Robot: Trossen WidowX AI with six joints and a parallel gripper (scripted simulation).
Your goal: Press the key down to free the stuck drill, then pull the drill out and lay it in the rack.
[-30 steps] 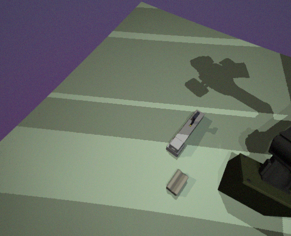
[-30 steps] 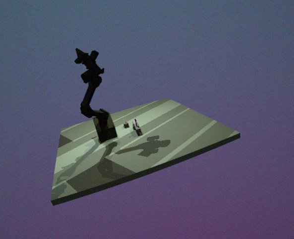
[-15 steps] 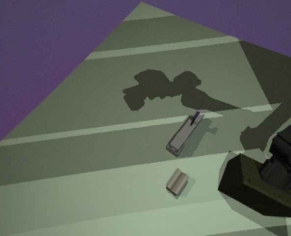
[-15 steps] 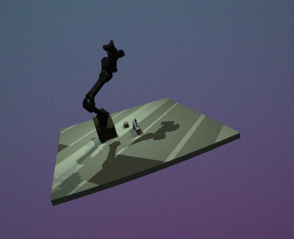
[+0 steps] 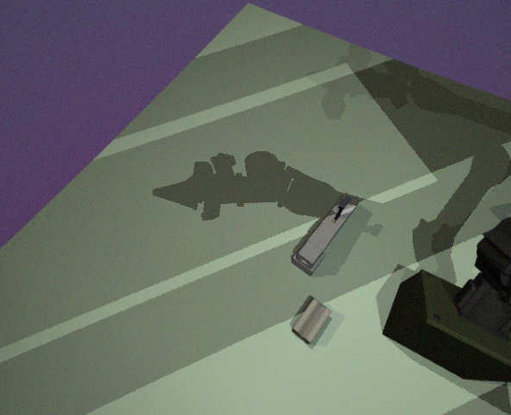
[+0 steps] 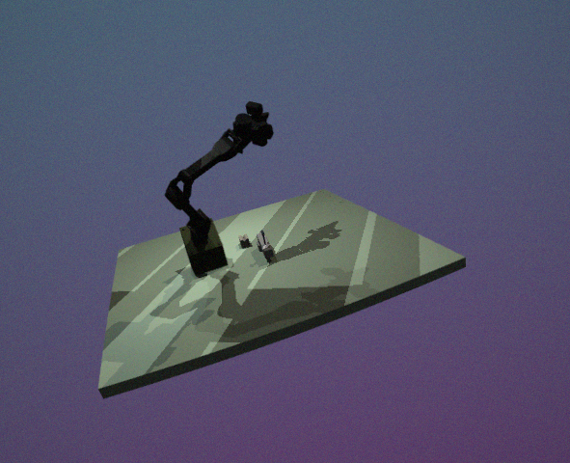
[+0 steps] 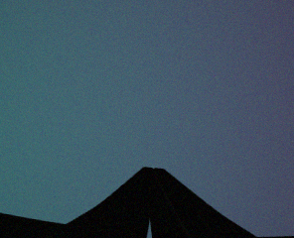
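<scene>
Right now the key is 51 cm below my gripper tip, 12 cm behind it and 4 cm to the left of it. From my gripper tip the other things lie so: long grey block 56 cm below, 11 cm behind, 8 cm to the left; drill 55 cm below, 11 cm behind, 9 cm to the left; rack 57 cm below, 25 cm to the left, 17 cm behind.
</scene>
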